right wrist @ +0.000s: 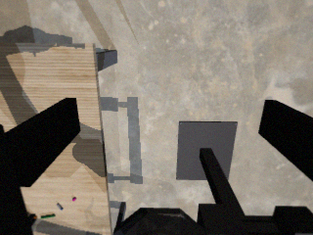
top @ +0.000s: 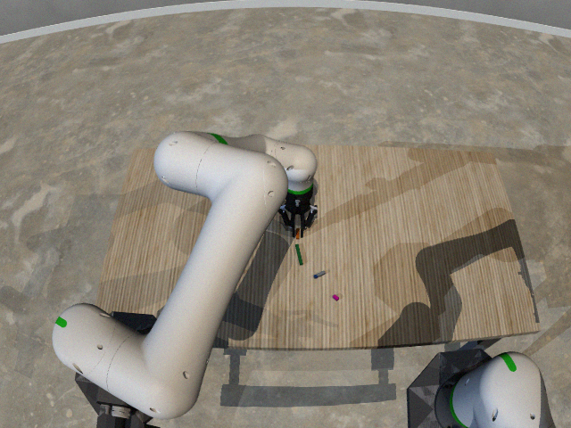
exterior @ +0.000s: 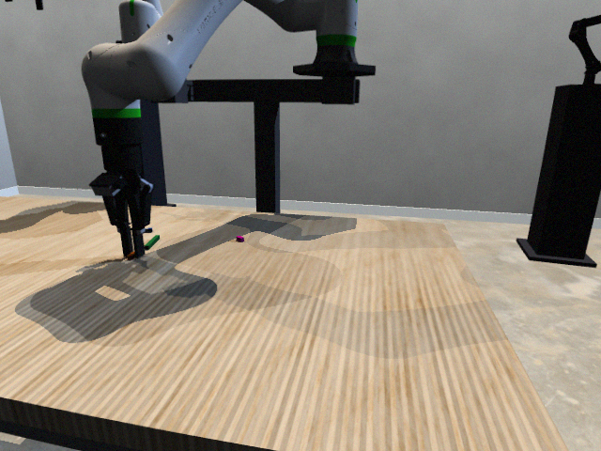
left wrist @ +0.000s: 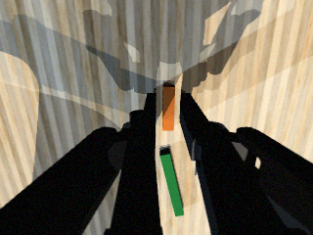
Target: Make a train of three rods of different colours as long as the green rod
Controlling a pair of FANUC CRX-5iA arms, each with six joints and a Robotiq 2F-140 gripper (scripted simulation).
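Now: left hand 3 cm above the orange rod. Round my left hand: grey rod 15 cm behind, 10 cm to the right, 3 cm below; then green rod 8 cm behind, 1 cm to the right, 3 cm below; then blue rod 16 cm behind, 8 cm to the right, 3 cm below.
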